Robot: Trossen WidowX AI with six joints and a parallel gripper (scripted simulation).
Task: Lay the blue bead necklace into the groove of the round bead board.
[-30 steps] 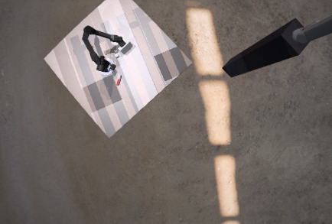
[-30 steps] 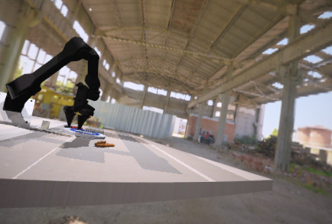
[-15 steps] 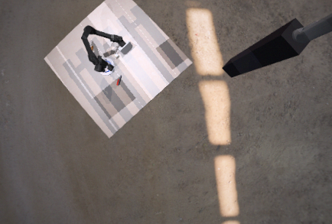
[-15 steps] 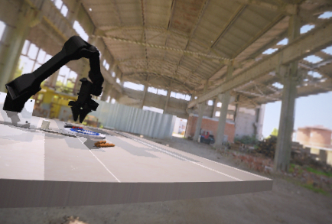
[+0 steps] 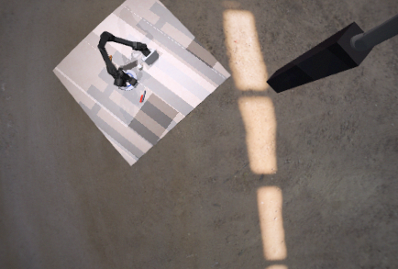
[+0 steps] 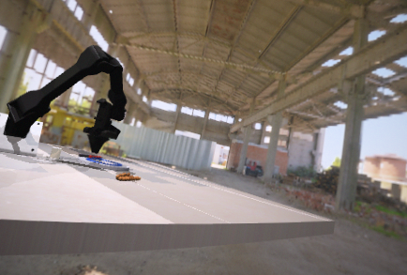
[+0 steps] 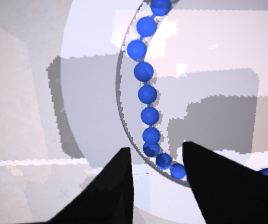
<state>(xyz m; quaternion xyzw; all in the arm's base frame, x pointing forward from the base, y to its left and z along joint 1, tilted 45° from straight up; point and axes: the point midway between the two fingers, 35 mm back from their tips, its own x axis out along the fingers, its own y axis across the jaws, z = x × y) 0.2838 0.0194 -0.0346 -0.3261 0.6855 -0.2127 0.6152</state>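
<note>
The round white bead board lies 5 cm to the right of my gripper tip, 3 cm below it and 3 cm ahead of it. The rest, counted from my gripper tip: small white block 15 cm behind, 4 cm to the right, 2 cm below; then red pen-like object 18 cm to the left, 5 cm ahead, 3 cm below.
</note>
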